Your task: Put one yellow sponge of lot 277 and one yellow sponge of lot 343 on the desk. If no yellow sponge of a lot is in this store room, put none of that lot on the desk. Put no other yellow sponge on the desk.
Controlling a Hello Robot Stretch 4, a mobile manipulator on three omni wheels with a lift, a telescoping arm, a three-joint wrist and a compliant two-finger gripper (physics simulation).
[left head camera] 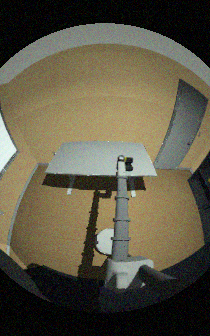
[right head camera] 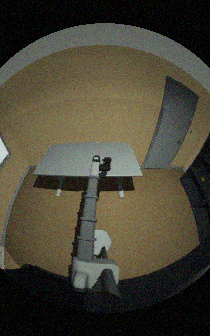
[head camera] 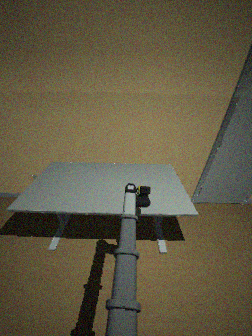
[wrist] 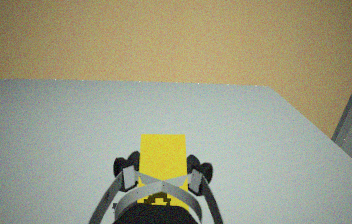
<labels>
The same spot on a grey desk: (left head camera: pixel 99 158) is (head camera: pixel 106 188).
</labels>
